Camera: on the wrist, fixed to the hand. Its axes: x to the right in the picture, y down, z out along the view.
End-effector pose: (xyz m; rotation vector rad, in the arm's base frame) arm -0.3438 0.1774 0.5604 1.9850 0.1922 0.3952
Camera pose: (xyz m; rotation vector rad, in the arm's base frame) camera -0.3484 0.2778 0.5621 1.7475 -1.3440 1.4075
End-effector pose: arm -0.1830 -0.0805 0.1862 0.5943 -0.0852 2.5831
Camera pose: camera -0.2191 -0.0174 0.1167 -0.2297 0.3977 -2.0890
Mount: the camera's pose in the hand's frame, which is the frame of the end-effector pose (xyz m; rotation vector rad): 0.0269 -0.0418 -0.0874 -0.0002 0.0945 1.5356
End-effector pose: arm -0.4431 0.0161 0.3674 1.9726 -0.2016 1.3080
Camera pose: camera -0.4732 0.1101 0.3868 -1.4240 1.7183 -1.9690
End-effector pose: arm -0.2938 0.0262 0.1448 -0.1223 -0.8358 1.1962
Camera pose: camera -0.2037 0.0617 0.1179 -0.9324 -0.5781 2.5728
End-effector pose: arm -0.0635 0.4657 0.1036 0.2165 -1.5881 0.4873
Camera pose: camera 0.0307 0.4706 0.1384 -1.1064 -1.4022 1.6079
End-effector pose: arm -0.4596 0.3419 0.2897 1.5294 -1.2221 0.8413
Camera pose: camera -0.4078 0.4185 0.3291 0.2557 -2.2551 1.7761
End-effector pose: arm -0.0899 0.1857 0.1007 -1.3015 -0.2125 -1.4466
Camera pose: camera -0.1668 0.1216 0.1100 -0.9180 0.7260 -0.1627
